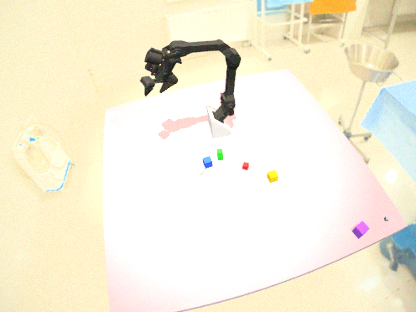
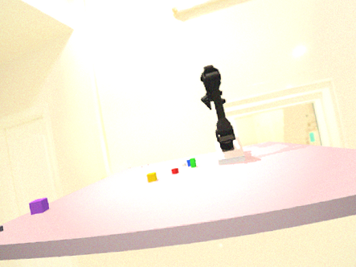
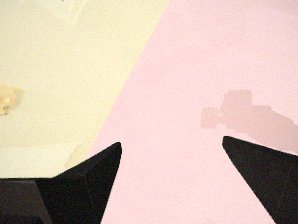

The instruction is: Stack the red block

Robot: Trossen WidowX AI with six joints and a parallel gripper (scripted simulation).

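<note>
Right now the red block is 280 mm ahead of my gripper tip, 350 mm to the left of it and 300 mm below it. From my gripper tip the other things lie so: blue block: 220 mm ahead, 180 mm to the left, 290 mm below; then small white cube: 260 mm ahead, 150 mm to the left, 300 mm below; then yellow block: 380 mm ahead, 450 mm to the left, 290 mm below.
</note>
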